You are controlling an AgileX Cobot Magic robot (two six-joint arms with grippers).
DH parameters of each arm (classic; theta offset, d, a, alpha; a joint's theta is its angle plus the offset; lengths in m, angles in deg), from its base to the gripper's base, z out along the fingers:
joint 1: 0 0.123 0 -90
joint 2: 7.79 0 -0.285 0
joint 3: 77.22 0 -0.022 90
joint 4: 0 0.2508 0 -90
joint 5: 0 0 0.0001 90
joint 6: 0 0.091 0 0
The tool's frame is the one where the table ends.
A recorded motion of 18 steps. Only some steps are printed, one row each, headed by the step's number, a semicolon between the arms.
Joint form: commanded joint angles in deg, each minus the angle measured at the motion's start. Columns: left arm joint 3, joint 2, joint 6, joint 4, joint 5, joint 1; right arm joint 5, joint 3, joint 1, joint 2, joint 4, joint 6.
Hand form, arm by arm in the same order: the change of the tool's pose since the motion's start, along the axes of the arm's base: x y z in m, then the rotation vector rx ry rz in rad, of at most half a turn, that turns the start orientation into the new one. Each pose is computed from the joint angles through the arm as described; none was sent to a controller.
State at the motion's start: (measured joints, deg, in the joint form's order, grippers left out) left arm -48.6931 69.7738 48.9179 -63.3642 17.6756 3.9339; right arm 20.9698 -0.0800 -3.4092 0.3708 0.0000 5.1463
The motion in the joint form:
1: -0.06 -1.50 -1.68 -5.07 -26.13 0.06; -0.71 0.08 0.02 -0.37 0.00 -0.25
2: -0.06 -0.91 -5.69 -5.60 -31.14 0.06; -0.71 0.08 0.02 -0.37 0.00 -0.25
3: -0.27 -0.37 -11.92 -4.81 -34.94 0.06; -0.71 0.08 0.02 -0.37 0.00 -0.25
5: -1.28 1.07 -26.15 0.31 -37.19 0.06; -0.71 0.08 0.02 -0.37 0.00 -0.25
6: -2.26 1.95 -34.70 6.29 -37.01 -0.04; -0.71 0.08 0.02 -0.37 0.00 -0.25
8: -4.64 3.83 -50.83 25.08 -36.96 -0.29; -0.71 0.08 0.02 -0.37 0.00 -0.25
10: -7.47 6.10 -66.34 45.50 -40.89 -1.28; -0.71 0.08 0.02 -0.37 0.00 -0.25
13: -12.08 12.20 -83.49 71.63 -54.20 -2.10; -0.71 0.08 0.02 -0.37 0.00 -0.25
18: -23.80 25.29 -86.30 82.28 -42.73 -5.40; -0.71 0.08 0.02 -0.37 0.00 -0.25
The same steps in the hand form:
1: -0.0001 0.0375 0.0231 0.0125 -0.2106 0.4346; 0.0000 0.0000 0.0010 -0.0052 -0.0172 0.0015
2: 0.0009 0.0449 0.0234 -0.0382 -0.2361 0.5343; 0.0000 0.0000 0.0010 -0.0052 -0.0172 0.0015
3: 0.0019 0.0503 0.0248 -0.1124 -0.2683 0.6152; 0.0000 0.0000 0.0010 -0.0052 -0.0172 0.0015
5: 0.0082 0.0528 0.0277 -0.2644 -0.3165 0.6714; 0.0000 0.0000 0.0010 -0.0052 -0.0172 0.0015
6: 0.0136 0.0508 0.0316 -0.3203 -0.3447 0.6547; 0.0000 0.0000 0.0010 -0.0052 -0.0172 0.0015
8: 0.0258 0.0437 0.0430 -0.3118 -0.4151 0.5545; 0.0000 0.0000 0.0010 -0.0052 -0.0172 0.0015
10: 0.0388 0.0317 0.0585 -0.2732 -0.5285 0.4234; 0.0000 0.0000 0.0010 -0.0052 -0.0172 0.0015
13: 0.0645 0.0093 0.0731 -0.2126 -0.7313 0.1667; 0.0000 0.0000 0.0010 -0.0052 -0.0172 0.0015
18: 0.1317 -0.0162 0.0389 -0.0837 -0.5079 0.0630; 0.0000 0.0000 0.0010 -0.0052 -0.0172 0.0015

